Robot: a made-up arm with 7 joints.
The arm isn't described. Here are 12 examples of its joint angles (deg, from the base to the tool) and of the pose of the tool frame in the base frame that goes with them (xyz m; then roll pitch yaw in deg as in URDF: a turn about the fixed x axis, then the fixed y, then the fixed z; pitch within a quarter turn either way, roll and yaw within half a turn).
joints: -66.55 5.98 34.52 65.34 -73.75 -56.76 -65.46
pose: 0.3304 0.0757 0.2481 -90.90 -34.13 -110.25
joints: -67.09 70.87 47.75 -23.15 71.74 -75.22 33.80
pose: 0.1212 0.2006 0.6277 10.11 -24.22 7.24
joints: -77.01 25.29 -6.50 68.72 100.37 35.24 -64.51
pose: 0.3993 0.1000 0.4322 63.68 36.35 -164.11
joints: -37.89 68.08 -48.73 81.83 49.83 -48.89 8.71
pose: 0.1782 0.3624 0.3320 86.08 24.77 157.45
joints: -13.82 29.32 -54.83 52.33 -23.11 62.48 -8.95
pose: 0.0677 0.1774 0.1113 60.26 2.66 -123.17
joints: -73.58 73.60 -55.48 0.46 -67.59 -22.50 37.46
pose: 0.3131 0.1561 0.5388 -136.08 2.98 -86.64
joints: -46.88 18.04 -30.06 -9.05 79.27 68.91 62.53
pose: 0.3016 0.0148 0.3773 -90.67 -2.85 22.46
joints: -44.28 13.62 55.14 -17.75 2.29 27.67 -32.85
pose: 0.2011 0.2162 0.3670 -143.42 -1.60 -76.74
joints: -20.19 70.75 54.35 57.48 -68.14 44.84 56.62
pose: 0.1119 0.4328 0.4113 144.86 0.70 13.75
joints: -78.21 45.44 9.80 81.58 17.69 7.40 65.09
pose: 0.3607 0.2728 0.4234 -137.56 25.51 11.97
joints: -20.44 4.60 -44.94 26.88 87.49 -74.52 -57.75
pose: 0.1123 -0.1039 0.1870 129.20 18.48 68.23
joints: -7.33 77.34 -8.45 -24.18 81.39 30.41 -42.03
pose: 0.1879 0.2054 0.4460 18.99 33.02 115.02
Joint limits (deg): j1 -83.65..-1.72 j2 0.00..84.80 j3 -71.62..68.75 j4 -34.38..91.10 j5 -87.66..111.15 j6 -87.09..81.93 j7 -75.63..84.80
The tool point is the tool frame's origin. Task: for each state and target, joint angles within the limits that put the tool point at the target. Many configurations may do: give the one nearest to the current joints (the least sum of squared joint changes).
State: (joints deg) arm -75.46 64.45 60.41 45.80 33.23 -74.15 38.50
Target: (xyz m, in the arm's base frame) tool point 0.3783 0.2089 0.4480
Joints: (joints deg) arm -81.57 34.94 53.07 76.56 38.57 -35.88 54.09
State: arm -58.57 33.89 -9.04 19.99 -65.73 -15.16 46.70
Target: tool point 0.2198 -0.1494 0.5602
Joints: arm -80.08 1.44 -33.62 -23.06 -60.04 -14.68 47.83
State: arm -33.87 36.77 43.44 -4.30 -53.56 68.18 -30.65
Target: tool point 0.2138 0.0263 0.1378
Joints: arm -33.64 0.00 22.60 41.50 -55.25 54.38 -40.31
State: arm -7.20 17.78 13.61 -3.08 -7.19 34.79 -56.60
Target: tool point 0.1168 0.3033 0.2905
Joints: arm -2.20 36.38 26.24 0.76 -6.18 35.19 -58.02
